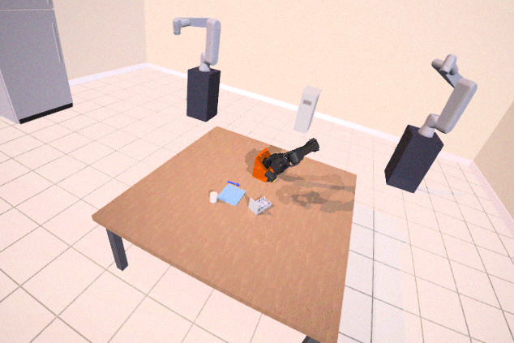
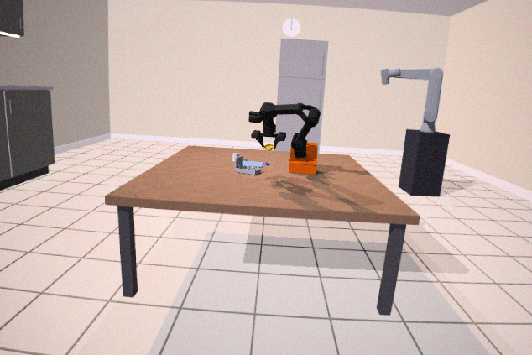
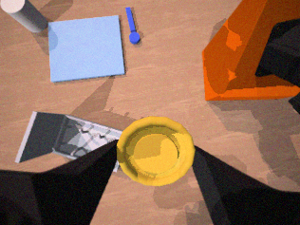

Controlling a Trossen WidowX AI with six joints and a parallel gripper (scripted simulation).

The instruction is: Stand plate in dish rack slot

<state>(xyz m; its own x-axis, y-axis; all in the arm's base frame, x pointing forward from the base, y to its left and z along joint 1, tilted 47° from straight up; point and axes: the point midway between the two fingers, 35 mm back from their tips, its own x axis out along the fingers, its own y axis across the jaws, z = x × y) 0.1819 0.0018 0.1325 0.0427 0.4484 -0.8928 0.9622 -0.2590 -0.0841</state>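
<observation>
Now: the dish rack 11 cm ahead of my gripper tip and 12 cm below it. The rest, counted from my gripper tip: white cup: 21 cm ahead, 27 cm to the right, 12 cm below; blue cloth: 11 cm ahead, 20 cm to the right, 14 cm below; yellow plate: 1 cm above.
</observation>
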